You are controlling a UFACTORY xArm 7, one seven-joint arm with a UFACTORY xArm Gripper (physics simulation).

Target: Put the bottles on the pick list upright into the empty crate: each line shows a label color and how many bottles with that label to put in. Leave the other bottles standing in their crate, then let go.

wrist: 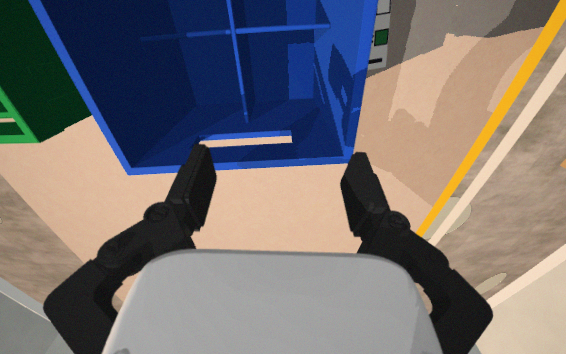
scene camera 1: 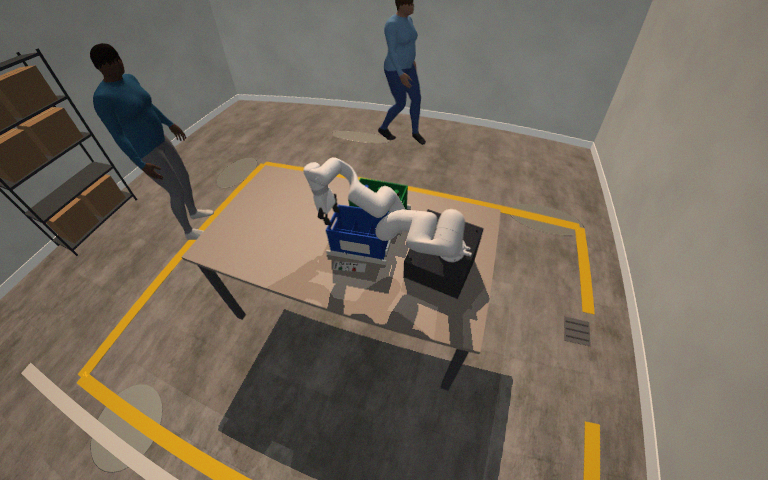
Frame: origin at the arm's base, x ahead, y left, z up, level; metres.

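Seen in the pictures: gripper, between the fingertips: point(wrist: 280, 164) point(scene camera 1: 332, 218).
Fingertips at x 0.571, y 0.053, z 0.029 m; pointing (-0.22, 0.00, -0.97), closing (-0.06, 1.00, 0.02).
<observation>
A point is followed by its place in that frame.
My gripper point(scene camera 1: 329, 210) @[y 0.053, x 0.571, z 0.029 m] point(wrist: 280, 164) @[y 0.053, x 0.571, z 0.029 m] is open with nothing between its fingers, above the far-left end of the blue crate point(scene camera 1: 357, 247) @[y 0.086, x 0.434, z -0.088 m] point(wrist: 240, 163) @[y 0.024, x 0.592, z 0.001 m]. The blue crate has dividers, and the compartments that show hold no bottles. The green crate point(scene camera 1: 396, 185) @[y -0.332, x 0.397, z -0.006 m] point(wrist: 20, 136) @[y -0.144, x 0.584, z 0.001 m] stands behind it; in the scene view the arm partly hides it and a small bit of blue shows inside. Bottle labels cannot be made out. The pick list point(scene camera 1: 350, 266) @[y 0.148, x 0.451, z -0.173 m] point(wrist: 379, 47) @[y 0.181, x 0.502, z -0.173 m] is on the front of the stand under the blue crate; its marks are too small to read fully, with a green square in the wrist view.
The table point(scene camera 1: 249, 226) @[y 0.120, x 1.142, z -0.174 m] point(wrist: 280, 210) @[y 0.084, x 0.819, z -0.174 m] carries both crates and the black robot base point(scene camera 1: 430, 277) @[y 0.120, x 0.054, z -0.092 m]. One person point(scene camera 1: 133, 121) stands left of the table and another person point(scene camera 1: 400, 48) is behind it. A shelf rack point(scene camera 1: 84, 134) stands at the far left.
</observation>
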